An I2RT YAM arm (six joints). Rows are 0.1 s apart.
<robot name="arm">
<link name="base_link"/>
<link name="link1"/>
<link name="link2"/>
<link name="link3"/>
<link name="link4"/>
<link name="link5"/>
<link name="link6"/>
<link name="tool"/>
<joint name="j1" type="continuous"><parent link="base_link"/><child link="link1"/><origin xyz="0 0 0.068" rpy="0 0 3.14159"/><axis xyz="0 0 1"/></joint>
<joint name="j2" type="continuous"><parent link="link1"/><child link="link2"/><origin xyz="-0.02 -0.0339 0.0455" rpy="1.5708 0 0"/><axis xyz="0 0 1"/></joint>
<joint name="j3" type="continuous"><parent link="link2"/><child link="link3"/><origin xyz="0.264 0 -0.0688" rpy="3.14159 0 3.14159"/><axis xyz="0 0 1"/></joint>
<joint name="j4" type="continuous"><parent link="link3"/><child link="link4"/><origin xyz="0.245 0.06 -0.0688" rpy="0 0 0"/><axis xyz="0 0 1"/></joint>
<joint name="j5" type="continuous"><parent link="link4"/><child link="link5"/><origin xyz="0.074 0.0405 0.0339" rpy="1.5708 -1.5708 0"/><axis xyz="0 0 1"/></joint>
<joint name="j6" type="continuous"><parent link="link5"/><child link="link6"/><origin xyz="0 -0.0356 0.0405" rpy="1.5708 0 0"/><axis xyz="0 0 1"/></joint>
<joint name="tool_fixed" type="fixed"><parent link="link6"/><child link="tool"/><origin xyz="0 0 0" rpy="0 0 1.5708"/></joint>
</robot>
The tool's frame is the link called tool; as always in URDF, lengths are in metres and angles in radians. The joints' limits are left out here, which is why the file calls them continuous.
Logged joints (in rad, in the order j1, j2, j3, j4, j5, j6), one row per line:
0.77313 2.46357 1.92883 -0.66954 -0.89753 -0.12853
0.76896 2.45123 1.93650 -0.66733 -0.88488 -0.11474
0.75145 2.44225 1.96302 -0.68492 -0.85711 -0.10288
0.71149 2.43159 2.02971 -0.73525 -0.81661 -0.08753
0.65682 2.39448 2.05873 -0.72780 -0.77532 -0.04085
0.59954 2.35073 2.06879 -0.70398 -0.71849 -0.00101
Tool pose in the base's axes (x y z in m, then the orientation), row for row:
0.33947 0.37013 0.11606 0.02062 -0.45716 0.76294 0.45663
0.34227 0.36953 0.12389 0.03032 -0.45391 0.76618 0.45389
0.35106 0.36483 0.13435 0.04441 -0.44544 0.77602 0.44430
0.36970 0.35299 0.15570 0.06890 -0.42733 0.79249 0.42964
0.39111 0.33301 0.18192 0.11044 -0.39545 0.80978 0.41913
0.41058 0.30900 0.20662 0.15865 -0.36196 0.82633 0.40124
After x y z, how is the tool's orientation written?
As a quaternion, w x y z.
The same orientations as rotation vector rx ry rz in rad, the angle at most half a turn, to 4 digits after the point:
-1.4177 2.3659 1.4160
-1.3991 2.3616 1.3991
-1.3612 2.3713 1.3577
-1.2866 2.3861 1.2936
-1.1619 2.3793 1.2315
-1.0349 2.3626 1.1472

